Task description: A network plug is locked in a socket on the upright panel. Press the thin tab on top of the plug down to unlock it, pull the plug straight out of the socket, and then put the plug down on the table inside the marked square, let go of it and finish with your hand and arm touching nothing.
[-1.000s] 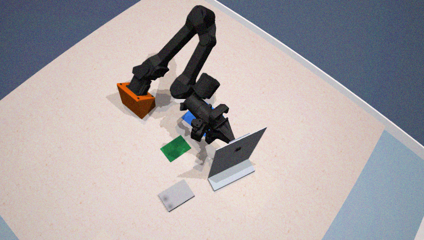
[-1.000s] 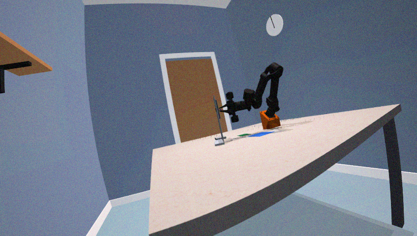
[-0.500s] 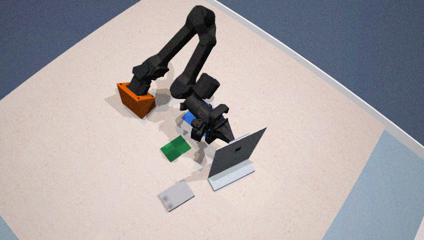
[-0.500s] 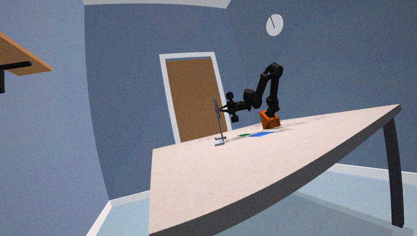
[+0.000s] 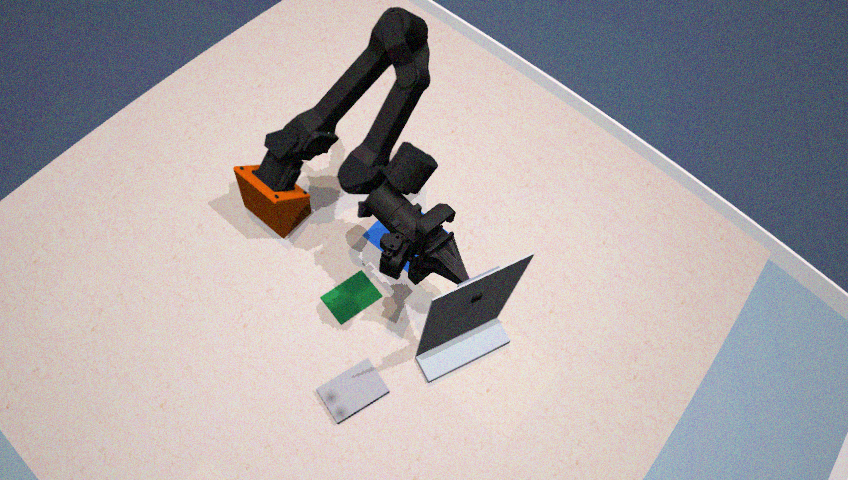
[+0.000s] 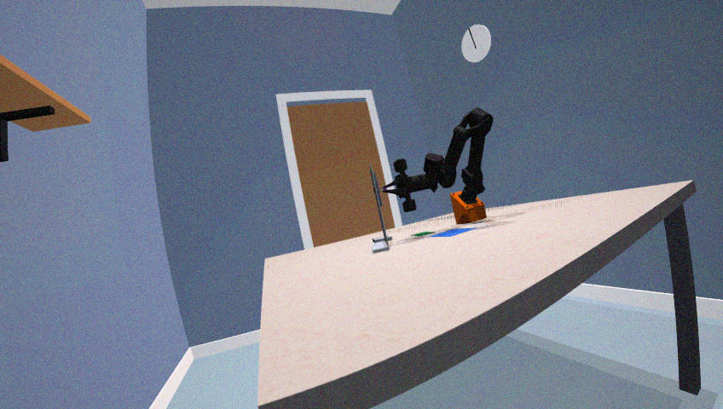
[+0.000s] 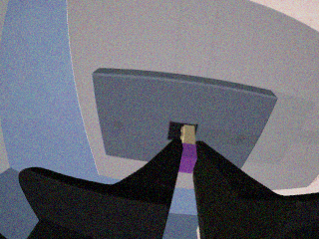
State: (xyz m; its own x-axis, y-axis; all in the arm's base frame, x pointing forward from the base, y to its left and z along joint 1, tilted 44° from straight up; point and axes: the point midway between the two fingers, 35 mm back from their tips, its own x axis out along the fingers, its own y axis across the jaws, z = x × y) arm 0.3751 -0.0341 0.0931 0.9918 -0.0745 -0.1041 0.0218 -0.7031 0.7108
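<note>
Now: the blue marked square 18 cm behind my gripper tip, 9 cm to the left of it and 20 cm below it. Round my gripper tip: purple network plug: right at my gripper tip; then green square: 17 cm behind, 8 cm to the right, 20 cm below; then upright grey panel: 3 cm ahead, 1 cm to the right, 7 cm below.
</note>
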